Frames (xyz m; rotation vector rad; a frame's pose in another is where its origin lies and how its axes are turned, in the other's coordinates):
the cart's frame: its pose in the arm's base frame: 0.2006 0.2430 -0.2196 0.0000 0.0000 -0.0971
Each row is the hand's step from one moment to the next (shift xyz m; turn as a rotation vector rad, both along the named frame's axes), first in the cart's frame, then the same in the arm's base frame.
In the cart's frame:
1: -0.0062 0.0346 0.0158 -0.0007 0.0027 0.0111
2: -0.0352 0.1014 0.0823 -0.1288 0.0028 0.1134
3: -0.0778 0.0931 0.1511 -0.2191 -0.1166 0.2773
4: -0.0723 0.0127 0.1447 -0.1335 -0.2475 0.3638
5: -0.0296 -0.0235 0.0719 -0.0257 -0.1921 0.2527
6: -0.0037 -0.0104 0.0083 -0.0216 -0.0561 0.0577
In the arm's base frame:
1: -0.0028 0.0350 0.0158 -0.0004 0.0028 0.0111
2: -0.0252 0.1043 0.0823 -0.1279 0.0153 0.1134
3: -0.0684 0.1002 0.1511 -0.2294 -0.0948 0.2773
4: -0.0707 0.0196 0.1447 -0.1569 -0.2334 0.3638
5: -0.0317 -0.0205 0.0719 -0.0442 -0.1887 0.2527
6: -0.0047 -0.0100 0.0083 -0.0269 -0.0537 0.0577

